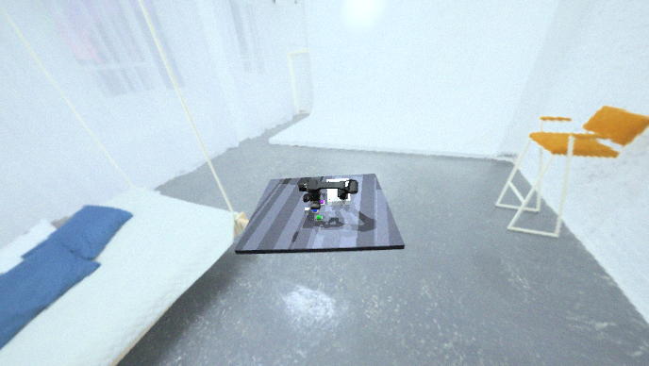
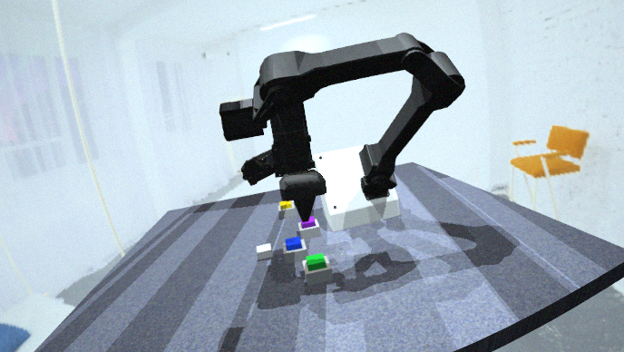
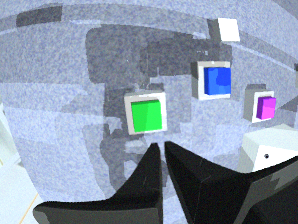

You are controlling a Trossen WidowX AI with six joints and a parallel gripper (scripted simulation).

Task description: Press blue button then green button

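My gripper tip is now 8 cm above the green button. Round my gripper tip: purple button (1 cm behind, 19 cm to the right, 8 cm below); then small white block (10 cm ahead, 12 cm to the right, 11 cm below); then blue button (3 cm ahead, 9 cm to the right, 8 cm below).
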